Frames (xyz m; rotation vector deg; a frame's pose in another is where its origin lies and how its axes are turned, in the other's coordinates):
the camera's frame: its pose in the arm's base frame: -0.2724 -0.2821 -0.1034 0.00 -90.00 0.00
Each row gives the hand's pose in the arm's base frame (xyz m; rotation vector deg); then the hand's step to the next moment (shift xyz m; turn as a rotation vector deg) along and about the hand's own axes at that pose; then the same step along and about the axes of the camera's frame.
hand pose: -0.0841 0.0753 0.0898 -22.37 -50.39 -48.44
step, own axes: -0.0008 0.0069 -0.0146 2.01 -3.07 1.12
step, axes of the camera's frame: -0.0091 -0.0043 -0.0126 2.18 -2.19 2.27
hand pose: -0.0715 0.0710 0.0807 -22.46 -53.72 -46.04
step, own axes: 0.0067 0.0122 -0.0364 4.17 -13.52 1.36
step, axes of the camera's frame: -0.0141 -0.0175 -0.0319 3.74 -9.81 9.58
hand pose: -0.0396 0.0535 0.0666 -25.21 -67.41 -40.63
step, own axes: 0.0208 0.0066 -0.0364 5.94 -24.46 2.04
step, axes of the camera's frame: 0.0075 -0.0247 -0.0337 5.12 -17.60 17.37
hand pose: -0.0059 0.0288 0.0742 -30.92 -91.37 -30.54
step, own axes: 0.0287 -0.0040 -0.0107 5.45 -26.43 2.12
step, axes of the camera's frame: 0.0294 -0.0089 -0.0034 4.57 -19.10 18.63
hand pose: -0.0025 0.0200 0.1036 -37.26 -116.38 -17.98
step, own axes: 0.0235 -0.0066 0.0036 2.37 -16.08 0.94
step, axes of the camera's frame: 0.0184 0.0037 0.0160 2.16 -12.09 10.69
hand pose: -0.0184 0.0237 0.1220 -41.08 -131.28 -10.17
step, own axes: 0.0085 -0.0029 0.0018 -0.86 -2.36 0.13
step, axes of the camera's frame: 0.0047 0.0019 0.0077 -0.49 -2.31 0.85
